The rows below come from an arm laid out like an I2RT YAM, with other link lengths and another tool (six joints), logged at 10 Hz.
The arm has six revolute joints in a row. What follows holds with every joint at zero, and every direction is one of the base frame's.
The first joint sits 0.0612 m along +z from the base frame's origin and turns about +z.
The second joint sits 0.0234 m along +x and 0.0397 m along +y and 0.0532 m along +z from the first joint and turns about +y.
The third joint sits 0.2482 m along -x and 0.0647 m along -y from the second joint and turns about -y.
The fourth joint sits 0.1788 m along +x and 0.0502 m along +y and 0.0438 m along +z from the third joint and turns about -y.
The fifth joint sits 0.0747 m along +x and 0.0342 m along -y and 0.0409 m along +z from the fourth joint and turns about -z.
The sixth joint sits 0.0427 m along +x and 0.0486 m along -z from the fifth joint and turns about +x.
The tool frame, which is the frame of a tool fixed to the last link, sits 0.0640 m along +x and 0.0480 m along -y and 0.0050 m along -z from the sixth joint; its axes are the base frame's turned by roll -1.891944, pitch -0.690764 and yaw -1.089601 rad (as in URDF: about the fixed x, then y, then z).
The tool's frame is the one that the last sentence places.
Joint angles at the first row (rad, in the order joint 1, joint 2, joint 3, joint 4, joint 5, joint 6):
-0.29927 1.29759 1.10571 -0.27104 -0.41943 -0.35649
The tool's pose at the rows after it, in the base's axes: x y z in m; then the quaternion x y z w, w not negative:
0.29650 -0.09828 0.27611 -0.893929 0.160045 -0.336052 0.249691
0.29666 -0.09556 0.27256 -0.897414 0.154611 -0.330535 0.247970
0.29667 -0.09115 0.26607 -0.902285 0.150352 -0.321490 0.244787
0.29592 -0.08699 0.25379 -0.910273 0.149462 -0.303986 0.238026
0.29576 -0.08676 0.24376 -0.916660 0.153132 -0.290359 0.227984
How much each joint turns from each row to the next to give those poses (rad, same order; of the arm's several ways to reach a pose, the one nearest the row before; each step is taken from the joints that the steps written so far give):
0.00499 -0.00038 -0.01449 -0.00191 0.00002 -0.01525
0.00835 0.00039 -0.01028 -0.00154 0.00072 -0.01108
0.01758 0.00038 -0.01951 0.00082 0.01148 -0.00914
0.01941 0.00609 -0.03012 -0.00309 0.02018 -0.01337
0.00881 0.01257 -0.01946 -0.00153 0.02330 -0.01295

